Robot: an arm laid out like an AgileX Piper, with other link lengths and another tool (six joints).
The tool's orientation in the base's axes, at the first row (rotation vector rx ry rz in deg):
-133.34, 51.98, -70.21
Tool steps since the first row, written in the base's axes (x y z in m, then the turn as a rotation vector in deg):
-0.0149, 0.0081, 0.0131, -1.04, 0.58, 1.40
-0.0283, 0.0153, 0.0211, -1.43, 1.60, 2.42
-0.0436, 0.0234, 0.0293, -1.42, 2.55, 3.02
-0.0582, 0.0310, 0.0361, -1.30, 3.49, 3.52
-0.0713, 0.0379, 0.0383, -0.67, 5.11, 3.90
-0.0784, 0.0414, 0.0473, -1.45, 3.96, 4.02
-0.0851, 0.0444, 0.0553, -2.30, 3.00, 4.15
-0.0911, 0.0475, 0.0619, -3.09, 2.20, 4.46
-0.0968, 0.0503, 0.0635, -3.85, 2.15, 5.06
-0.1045, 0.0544, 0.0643, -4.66, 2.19, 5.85
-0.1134, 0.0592, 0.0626, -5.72, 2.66, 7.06
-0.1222, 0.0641, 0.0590, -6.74, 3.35, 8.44
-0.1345, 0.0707, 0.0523, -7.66, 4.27, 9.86
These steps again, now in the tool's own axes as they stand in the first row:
-0.0039, -0.0079, -0.0195, 0.01, -0.84, -1.64
-0.0097, -0.0127, -0.0350, -0.24, -2.02, -2.51
-0.0167, -0.0176, -0.0521, -0.53, -3.06, -2.83
-0.0239, -0.0216, -0.0679, -0.82, -4.08, -2.99
-0.0328, -0.0230, -0.0799, -1.44, -5.71, -2.66
-0.0328, -0.0280, -0.0908, -0.91, -4.65, -3.39
-0.0328, -0.0323, -0.1007, -0.53, -3.71, -4.18
-0.0335, -0.0361, -0.1094, -0.13, -3.01, -5.02
-0.0369, -0.0369, -0.1149, -0.05, -3.03, -5.99
-0.0424, -0.0375, -0.1217, 0.06, -3.21, -7.10
-0.0504, -0.0367, -0.1280, 0.02, -3.85, -8.65
-0.0596, -0.0350, -0.1332, -0.06, -4.76, -10.26
-0.0733, -0.0314, -0.1395, -0.22, -5.90, -11.80

